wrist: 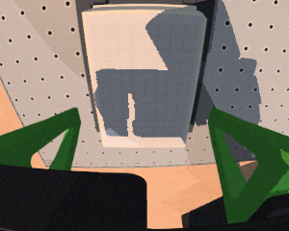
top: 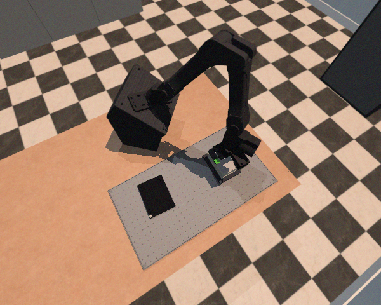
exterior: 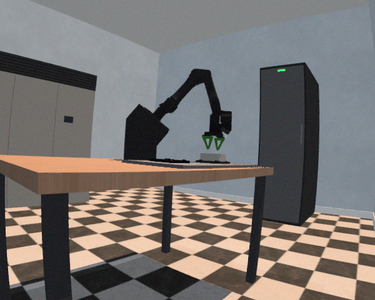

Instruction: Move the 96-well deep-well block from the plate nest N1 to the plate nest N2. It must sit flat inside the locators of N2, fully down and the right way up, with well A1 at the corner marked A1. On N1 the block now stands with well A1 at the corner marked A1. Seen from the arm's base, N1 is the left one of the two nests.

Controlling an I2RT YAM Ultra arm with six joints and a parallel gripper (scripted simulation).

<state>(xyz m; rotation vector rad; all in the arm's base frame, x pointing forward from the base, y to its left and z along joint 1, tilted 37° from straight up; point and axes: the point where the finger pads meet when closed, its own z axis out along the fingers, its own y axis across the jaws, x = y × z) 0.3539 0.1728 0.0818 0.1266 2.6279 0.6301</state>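
My hand is 5 cm above the deep-well block. From my hand the other things lie so: plate nest N1: 8 cm below; then plate nest N2: 34 cm to the right, 8 cm below.
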